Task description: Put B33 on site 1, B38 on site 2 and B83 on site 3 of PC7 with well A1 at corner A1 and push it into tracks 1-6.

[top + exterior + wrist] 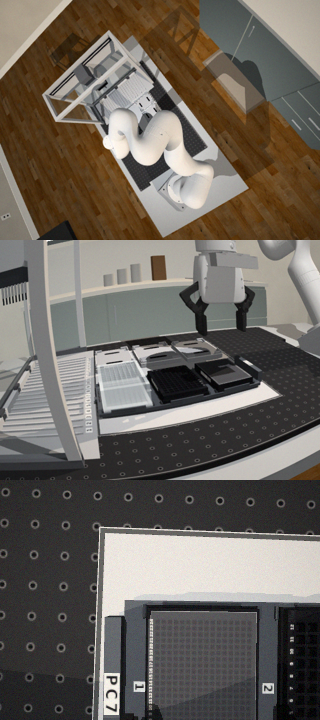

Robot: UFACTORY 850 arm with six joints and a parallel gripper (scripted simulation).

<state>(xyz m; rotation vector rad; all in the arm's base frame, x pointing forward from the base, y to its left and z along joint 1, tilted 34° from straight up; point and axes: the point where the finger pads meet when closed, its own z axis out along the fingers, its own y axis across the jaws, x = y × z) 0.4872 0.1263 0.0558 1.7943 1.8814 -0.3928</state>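
Right now the perforated dark deck is 80 mm ahead of my hand, 90 mm to the right of it and 110 mm below it. From my hand the other things lie so: dark plate carrier PC7: 100 mm ahead, 100 mm below; then black welled plate: 100 mm ahead, 100 mm below; then clear deep-well block B83: 210 mm ahead, 80 mm below.
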